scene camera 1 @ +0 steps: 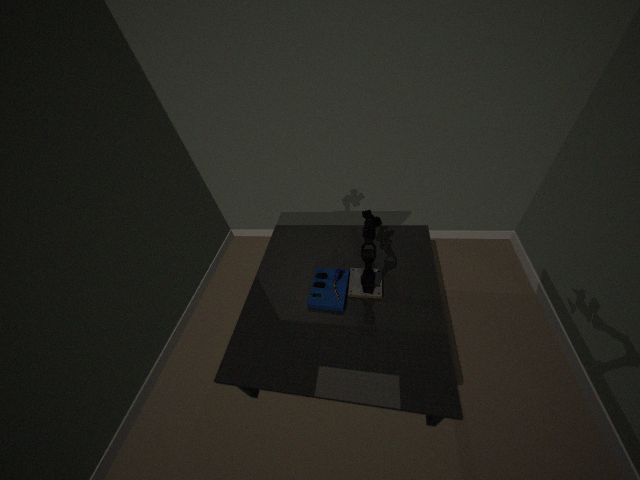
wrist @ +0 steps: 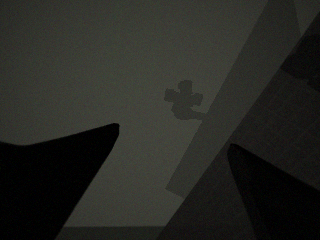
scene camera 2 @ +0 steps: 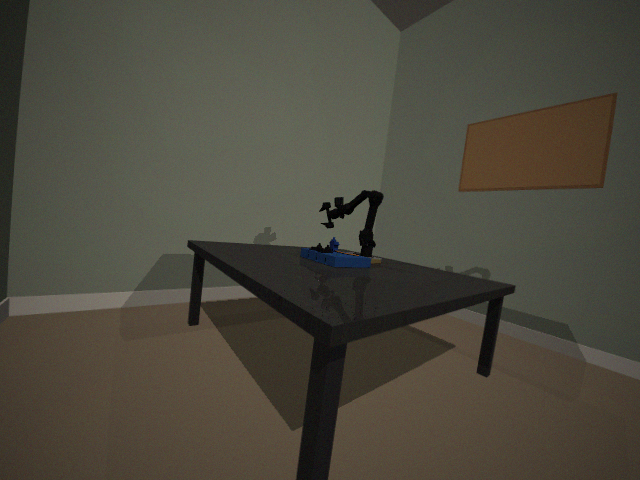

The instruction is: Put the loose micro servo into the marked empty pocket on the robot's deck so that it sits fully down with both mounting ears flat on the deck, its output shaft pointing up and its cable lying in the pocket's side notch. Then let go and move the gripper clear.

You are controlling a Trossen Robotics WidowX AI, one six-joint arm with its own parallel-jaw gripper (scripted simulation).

The gripper (wrist: 173,138) is open, with nothing in its grasp. Further things: a blue robot deck (scene camera 1: 329,301).
